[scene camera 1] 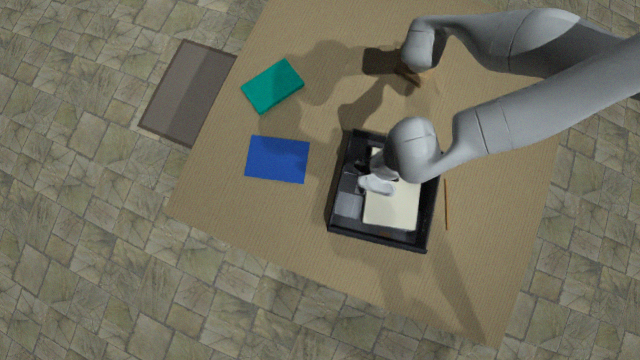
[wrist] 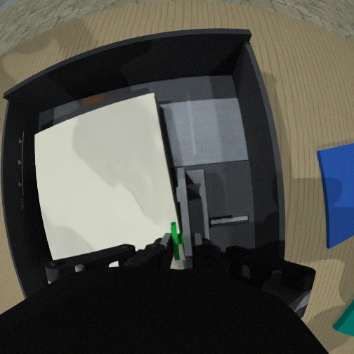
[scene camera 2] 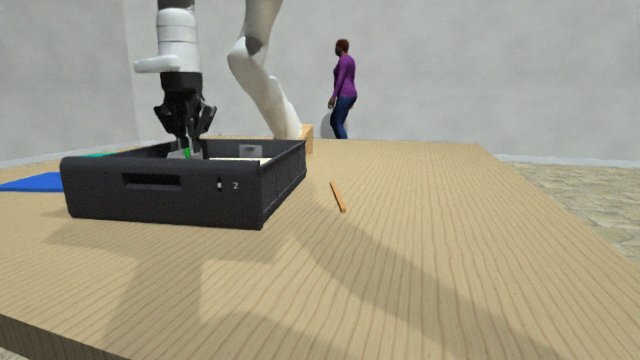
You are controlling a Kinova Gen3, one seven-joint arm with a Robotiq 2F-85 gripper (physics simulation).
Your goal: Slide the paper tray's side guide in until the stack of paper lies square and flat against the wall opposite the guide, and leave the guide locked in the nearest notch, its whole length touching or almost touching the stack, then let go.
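Frame: origin at the arm's base, x ahead, y left, z up, level; metres.
Seen in the pictures: gripper, fingertip midpoint: (scene camera 2: 189,155); arm's base, link origin: (scene camera 2: 289,134).
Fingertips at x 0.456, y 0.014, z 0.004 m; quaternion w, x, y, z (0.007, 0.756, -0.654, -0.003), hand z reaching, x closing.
Pixels of each thing's middle, then the offset from my fingertips to it. "spot": a spot on its surface instead.
- black paper tray, surface spot: (scene camera 2: 100,192) spot: dx +0.204, dy +0.027, dz -0.021 m
- cream paper stack, body centre: (scene camera 1: 392,188) dx +0.000, dy +0.095, dz -0.034 m
- green part, surface spot: (scene camera 2: 187,152) spot: dx +0.016, dy +0.012, dz +0.009 m
- blue sheet, body centre: (scene camera 2: 62,181) (scene camera 1: 277,159) dx +0.090, dy -0.301, dz -0.061 m
- green block, body centre: (scene camera 1: 272,86) dx -0.141, dy -0.449, dz -0.056 m
- orange stick, body centre: (scene camera 2: 336,194) (scene camera 1: 446,204) dx -0.045, dy +0.301, dz -0.062 m
The black paper tray (scene camera 1: 376,242) (scene camera 2: 100,192) (wrist: 266,150) stands on the table. The cream paper stack (scene camera 1: 392,210) (wrist: 105,175) lies flat in it, near the wall opposite the guide; whether it touches that wall I cannot tell. The grey side guide (wrist: 184,205) stands upright beside the stack, with a narrow dark strip between them that thins towards my fingers. A green part (scene camera 2: 187,152) (wrist: 175,241) shows at my fingertips. My gripper (scene camera 2: 188,149) (wrist: 182,243) is down inside the tray, shut on the guide. Its fingers partly hide the guide's near end; the arm covers it in scene camera 1.
A blue sheet (scene camera 1: 277,159) (scene camera 2: 35,182) (wrist: 340,195) and a green block (scene camera 1: 273,86) (wrist: 346,322) lie on the guide's side of the tray. An orange stick (scene camera 1: 447,204) (scene camera 2: 338,196) lies beyond the opposite wall. A person (scene camera 2: 344,80) stands behind the table.
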